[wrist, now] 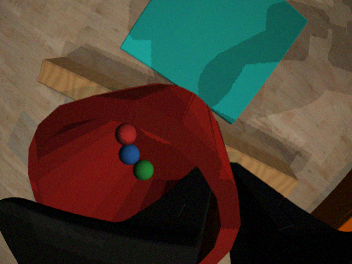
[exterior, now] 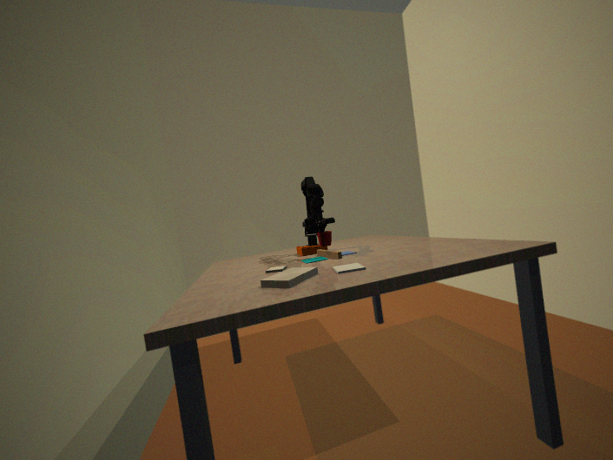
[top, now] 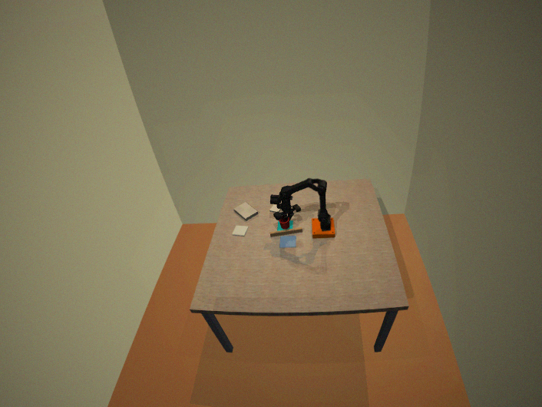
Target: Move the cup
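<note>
My gripper tip is now 3 cm short of the cyan pad, 6 cm to the left of it and 11 cm above it. Also, from my gripper tip: low wooden bar (2 cm ahead, 2 cm to the left, 9 cm below); then red cup (3 cm ahead, 1 cm to the left); then blue pad (2 cm ahead, 11 cm to the left, 11 cm below).
</note>
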